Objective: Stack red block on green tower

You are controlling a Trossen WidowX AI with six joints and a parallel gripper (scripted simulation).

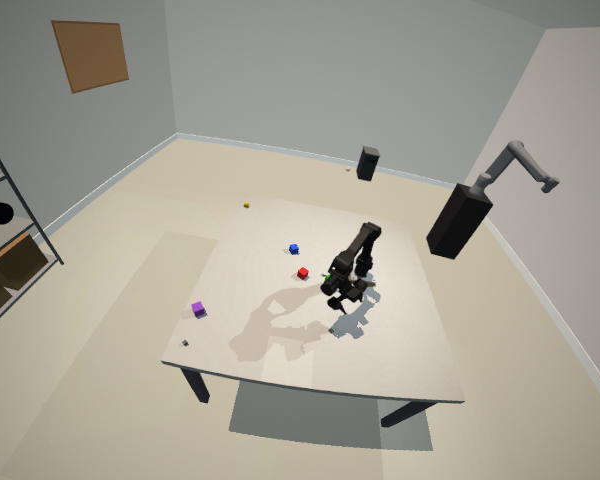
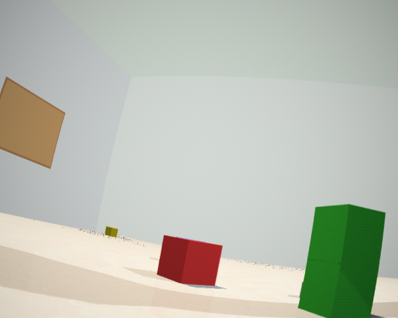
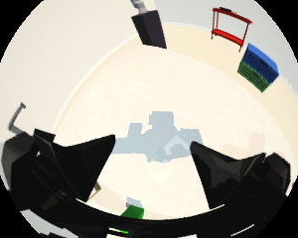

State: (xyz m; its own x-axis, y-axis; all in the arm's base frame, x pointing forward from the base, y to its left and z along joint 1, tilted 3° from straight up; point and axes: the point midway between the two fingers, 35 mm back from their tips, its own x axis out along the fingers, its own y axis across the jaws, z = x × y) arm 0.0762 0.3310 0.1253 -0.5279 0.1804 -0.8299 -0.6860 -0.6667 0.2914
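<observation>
Right now the red block is 26 cm ahead of my gripper tip, 23 cm to the right of it and 11 cm below it. The rest, counted from my gripper tip: purple block: 67 cm ahead, 14 cm to the left, 11 cm below; small dark cube: 66 cm ahead, 30 cm to the left, 12 cm below; blue block: 40 cm to the right, 34 cm ahead, 11 cm below.
</observation>
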